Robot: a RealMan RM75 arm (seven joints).
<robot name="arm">
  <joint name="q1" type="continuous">
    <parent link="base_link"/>
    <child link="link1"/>
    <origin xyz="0 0 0.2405" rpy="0 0 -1.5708"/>
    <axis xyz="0 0 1"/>
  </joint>
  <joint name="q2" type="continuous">
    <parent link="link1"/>
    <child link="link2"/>
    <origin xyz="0 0 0" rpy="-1.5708 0 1.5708"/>
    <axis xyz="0 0 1"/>
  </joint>
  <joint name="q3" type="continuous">
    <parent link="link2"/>
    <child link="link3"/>
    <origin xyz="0 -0.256 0" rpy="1.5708 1.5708 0"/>
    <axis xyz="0 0 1"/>
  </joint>
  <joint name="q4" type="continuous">
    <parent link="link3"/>
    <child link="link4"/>
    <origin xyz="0 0 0" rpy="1.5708 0 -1.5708"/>
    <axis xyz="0 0 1"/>
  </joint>
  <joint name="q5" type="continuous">
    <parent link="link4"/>
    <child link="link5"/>
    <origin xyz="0 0.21 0" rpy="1.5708 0 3.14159"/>
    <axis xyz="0 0 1"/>
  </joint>
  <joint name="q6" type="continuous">
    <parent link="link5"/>
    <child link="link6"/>
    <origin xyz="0 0 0" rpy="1.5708 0 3.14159"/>
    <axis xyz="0 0 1"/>
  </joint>
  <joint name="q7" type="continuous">
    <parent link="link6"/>
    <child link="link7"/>
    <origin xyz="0 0.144 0" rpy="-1.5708 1.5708 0"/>
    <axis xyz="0 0 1"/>
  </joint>
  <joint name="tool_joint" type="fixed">
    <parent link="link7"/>
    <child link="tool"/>
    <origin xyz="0 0 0" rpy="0 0 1.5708"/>
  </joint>
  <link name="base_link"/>
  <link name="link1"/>
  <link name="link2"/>
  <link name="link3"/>
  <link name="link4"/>
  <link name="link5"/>
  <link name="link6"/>
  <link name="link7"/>
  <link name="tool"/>
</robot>
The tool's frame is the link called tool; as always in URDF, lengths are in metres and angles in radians. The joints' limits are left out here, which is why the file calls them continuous.
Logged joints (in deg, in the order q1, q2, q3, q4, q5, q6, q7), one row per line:
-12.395, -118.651, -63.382, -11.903, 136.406, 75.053, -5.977
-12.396, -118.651, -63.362, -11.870, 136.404, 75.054, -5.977
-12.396, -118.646, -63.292, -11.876, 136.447, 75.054, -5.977
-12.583, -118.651, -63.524, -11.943, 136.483, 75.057, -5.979
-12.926, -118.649, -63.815, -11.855, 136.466, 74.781, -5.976
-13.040, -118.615, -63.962, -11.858, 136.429, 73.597, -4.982
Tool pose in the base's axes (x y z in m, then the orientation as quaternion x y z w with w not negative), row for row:
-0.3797, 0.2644, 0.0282, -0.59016, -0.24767, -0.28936, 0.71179
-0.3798, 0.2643, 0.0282, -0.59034, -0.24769, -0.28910, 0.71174
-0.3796, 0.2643, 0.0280, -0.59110, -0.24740, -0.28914, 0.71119
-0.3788, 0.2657, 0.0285, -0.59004, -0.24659, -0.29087, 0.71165
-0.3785, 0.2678, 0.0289, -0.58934, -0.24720, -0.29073, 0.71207
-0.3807, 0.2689, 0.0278, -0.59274, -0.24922, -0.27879, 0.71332
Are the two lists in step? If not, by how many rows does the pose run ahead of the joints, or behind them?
They are in step.
